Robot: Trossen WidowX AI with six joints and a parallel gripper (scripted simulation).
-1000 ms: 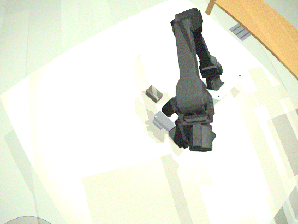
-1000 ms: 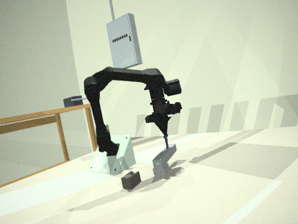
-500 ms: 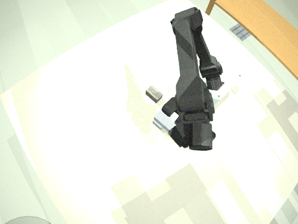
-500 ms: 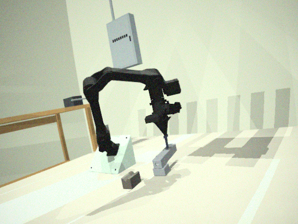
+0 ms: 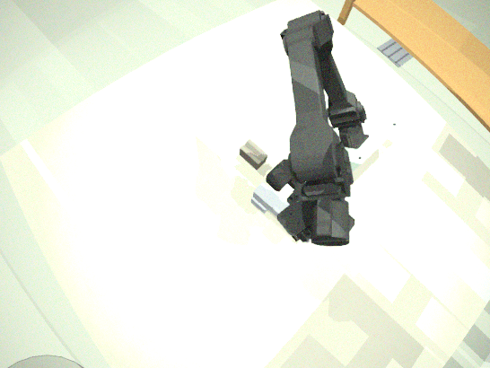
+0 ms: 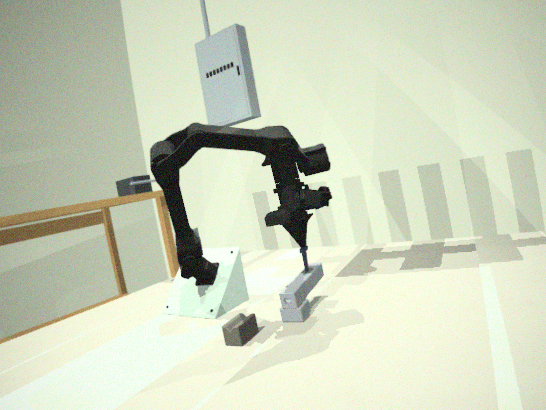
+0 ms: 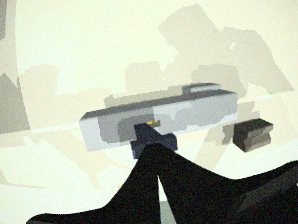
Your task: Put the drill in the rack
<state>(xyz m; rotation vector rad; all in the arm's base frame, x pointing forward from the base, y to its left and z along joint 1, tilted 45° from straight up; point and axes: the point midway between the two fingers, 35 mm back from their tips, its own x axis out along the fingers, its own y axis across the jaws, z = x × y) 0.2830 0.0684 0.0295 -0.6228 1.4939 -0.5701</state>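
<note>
Now: gripper tip 30 mm to the left of the housing block and 90 mm above it. From my gripper tip the other things lie so: dark grey rack: 70 mm behind, 200 mm to the right, 120 mm below; key: 30 mm below.
</note>
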